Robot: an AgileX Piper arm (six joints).
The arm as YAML. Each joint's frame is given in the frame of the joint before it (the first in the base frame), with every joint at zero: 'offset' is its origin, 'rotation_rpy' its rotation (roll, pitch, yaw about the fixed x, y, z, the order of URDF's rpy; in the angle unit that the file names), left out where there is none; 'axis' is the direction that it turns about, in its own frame. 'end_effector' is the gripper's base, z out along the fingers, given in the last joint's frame.
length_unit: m
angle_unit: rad
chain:
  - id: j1
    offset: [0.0, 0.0, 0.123]
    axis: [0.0, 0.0, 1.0]
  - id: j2
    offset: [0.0, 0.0, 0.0]
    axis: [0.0, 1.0, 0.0]
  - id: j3
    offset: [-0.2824, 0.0, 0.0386]
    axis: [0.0, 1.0, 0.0]
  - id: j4
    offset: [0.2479, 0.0, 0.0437]
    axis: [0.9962, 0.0, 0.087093]
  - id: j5
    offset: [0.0, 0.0, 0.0]
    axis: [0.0, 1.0, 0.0]
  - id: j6
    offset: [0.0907, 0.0, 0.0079]
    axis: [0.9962, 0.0, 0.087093]
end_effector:
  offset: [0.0, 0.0, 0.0]
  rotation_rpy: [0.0, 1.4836, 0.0]
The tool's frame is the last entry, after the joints.
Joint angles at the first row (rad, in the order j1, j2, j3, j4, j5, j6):
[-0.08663 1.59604 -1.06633 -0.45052 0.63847 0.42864]
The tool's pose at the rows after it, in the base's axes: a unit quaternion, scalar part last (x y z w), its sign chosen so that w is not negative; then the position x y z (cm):
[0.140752, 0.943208, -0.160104, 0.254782, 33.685, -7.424, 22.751]
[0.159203, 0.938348, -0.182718, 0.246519, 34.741, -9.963, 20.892]
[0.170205, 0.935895, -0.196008, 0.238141, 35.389, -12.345, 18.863]
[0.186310, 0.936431, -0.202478, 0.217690, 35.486, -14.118, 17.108]
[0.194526, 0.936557, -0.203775, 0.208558, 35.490, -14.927, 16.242]
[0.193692, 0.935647, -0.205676, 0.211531, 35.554, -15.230, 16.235]
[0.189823, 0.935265, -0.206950, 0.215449, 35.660, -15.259, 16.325]
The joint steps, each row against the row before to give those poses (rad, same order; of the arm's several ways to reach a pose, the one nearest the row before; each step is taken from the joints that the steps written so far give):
[-0.04782 0.07964 -0.03613 -0.10820 -0.00921 0.11407]
[-0.06026 0.08206 -0.02642 -0.08267 -0.03462 0.05857]
[-0.05852 0.07538 -0.01754 -0.06349 -0.04457 0.03725]
[-0.04350 0.05831 -0.01475 -0.01969 -0.00605 0.01500]
[-0.02023 0.02779 -0.00680 -0.00624 -0.00479 0.00691]
[-0.00716 0.00389 -0.00428 -0.00915 -0.00757 0.00101]
[0.00000 0.00000 -0.00236 -0.00797 -0.00619 0.00006]

